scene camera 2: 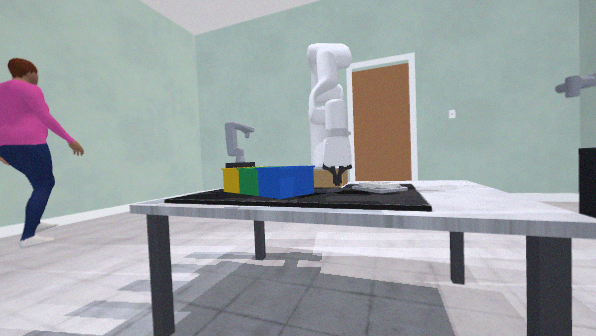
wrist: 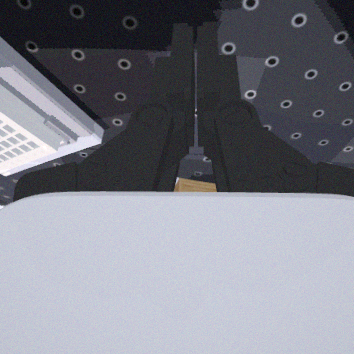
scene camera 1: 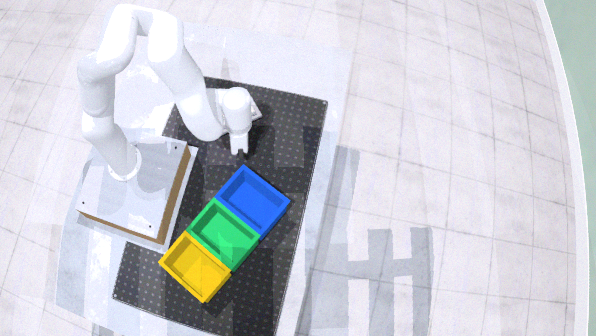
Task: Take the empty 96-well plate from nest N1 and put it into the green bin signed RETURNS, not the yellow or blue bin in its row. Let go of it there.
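Frame: origin at the arm's base, x back, y right, z up, level; metres.
Seen in the pictures: gripper, fingertip midpoint: (scene camera 2: pixel 337 185) (wrist: pixel 195 53) (scene camera 1: pixel 241 151); arm's base at its link origin: (scene camera 2: pixel 320 167) (scene camera 1: pixel 125 163).
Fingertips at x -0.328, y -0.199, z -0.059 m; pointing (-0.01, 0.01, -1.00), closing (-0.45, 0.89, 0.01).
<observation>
Pixels of each thing's middle, then the offset from my fingertips to it. "*": a spot on its surface instead.
- white 96-well plate at a spot on its surface: (wrist: pixel 15 145) * dx +0.105, dy -0.081, dz +0.002 m
- green bin at the middle of its body: (scene camera 1: pixel 223 237) (scene camera 2: pixel 264 179) dx -0.059, dy +0.278, dz +0.026 m
- yellow bin at a spot on its surface: (scene camera 1: pixel 197 270) * dx -0.014, dy +0.400, dz -0.017 m
The white 96-well plate (wrist: pixel 15 145) sits in its pale nest (scene camera 1: pixel 257 112) (scene camera 2: pixel 382 189) (wrist: pixel 50 93) on the black board. In scene camera 1 the arm hides most of both. My gripper (scene camera 1: pixel 239 151) (scene camera 2: pixel 337 183) (wrist: pixel 195 53) is shut and empty, pointing down low over the board, between the nest and the blue bin. The plate is beside the fingers, at the left of the wrist view. The green bin (scene camera 1: pixel 225 237) (scene camera 2: pixel 249 181) looks empty and stands in the middle of its row. No sign is readable.
The blue bin (scene camera 1: pixel 255 199) (scene camera 2: pixel 286 181) is nearest my gripper. The yellow bin (scene camera 1: pixel 197 270) (scene camera 2: pixel 230 180) is at the row's far end. The arm's wood-sided base (scene camera 1: pixel 174 197) (scene camera 2: pixel 327 178) stands beside the board (scene camera 1: pixel 300 115) (scene camera 2: pixel 300 202). A person (scene camera 2: pixel 27 112) is at the left of scene camera 2.
</observation>
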